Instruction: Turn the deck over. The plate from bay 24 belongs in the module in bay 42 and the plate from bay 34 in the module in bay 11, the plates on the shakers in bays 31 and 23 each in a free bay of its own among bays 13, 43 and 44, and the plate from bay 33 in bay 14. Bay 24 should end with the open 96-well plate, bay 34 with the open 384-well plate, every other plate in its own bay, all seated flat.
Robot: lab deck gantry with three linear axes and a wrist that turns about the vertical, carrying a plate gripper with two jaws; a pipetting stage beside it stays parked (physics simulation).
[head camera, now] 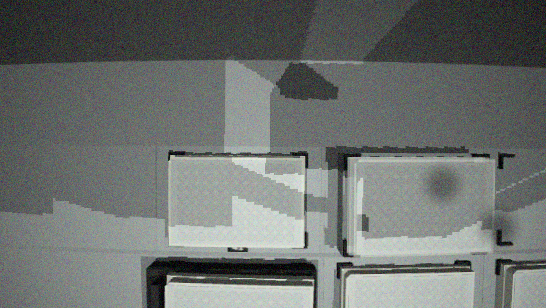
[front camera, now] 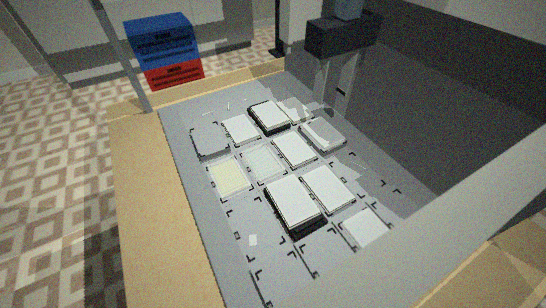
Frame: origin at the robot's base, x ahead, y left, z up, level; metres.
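Seen in the pictures: gripper, fingertip midpoint: [front camera: 329, 96]; robot's base, link origin: [front camera: 191, 134].
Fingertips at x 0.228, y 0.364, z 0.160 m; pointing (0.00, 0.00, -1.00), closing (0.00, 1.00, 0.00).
Pixels of each thing's top centre, then the offset from my fingertips to it. "*": a spot on its surface instead.
- Bay 24, surface spot: [front camera: 322, 250] * dx +0.291, dy -0.219, dz -0.146 m
- bay 34, surface spot: [front camera: 366, 227] * dx +0.302, dy -0.107, dz -0.131 m
- bay 33, surface spot: [front camera: 328, 189] * dx +0.174, dy -0.110, dz -0.146 m
- bay 31, surface spot: [head camera: 240, 295] * dx -0.156, dy -0.073, dz -0.123 m
- bay 23, surface spot: [front camera: 295, 200] * dx +0.169, dy -0.211, dz -0.123 m
- bay 11, surface spot: [front camera: 209, 140] * dx -0.151, dy -0.323, dz -0.141 m
- clear open plate, top centre: [front camera: 262, 160] dx +0.000, dy -0.214, dz -0.146 m
- bay 21, surface spot: [front camera: 241, 129] * dx -0.153, dy -0.213, dz -0.145 m
- bay 32, surface spot: [head camera: 410, 290] [front camera: 300, 144] * dx -0.001, dy -0.082, dz -0.145 m
- bay 41, surface spot: [head camera: 200, 200] [front camera: 289, 103] * dx -0.196, dy +0.002, dz -0.146 m
- small white slip, top centre: [front camera: 252, 239] dx +0.192, dy -0.339, dz -0.159 m
My gripper [front camera: 335, 90] hangs high behind bays 41 and 42 in the front view; its jaws look apart, no plate between them. A plate [front camera: 325, 134] [head camera: 425, 210] lies level on the bay 42 module. Bay 24 [front camera: 322, 250] is bare. White plates sit in bay 34 [front camera: 366, 227] and bay 33 [front camera: 328, 189]. Plates stand on the shakers in bay 31 [front camera: 270, 114] [head camera: 240, 295] and bay 23 [front camera: 295, 200]. The grey module in bay 11 [front camera: 209, 140] is empty. The clear open plate [front camera: 263, 162] is in bay 22, the yellow-filled one [front camera: 230, 177] in bay 12.
Other white plates sit in bay 21 [front camera: 241, 129], bay 32 [front camera: 295, 149] [head camera: 410, 290] and bay 41 [front camera: 290, 106] [head camera: 200, 200]. A small white slip [front camera: 252, 240] lies in bay 13. Blue and red crates [front camera: 162, 42] stand behind the deck. A pale beam crosses the right foreground.
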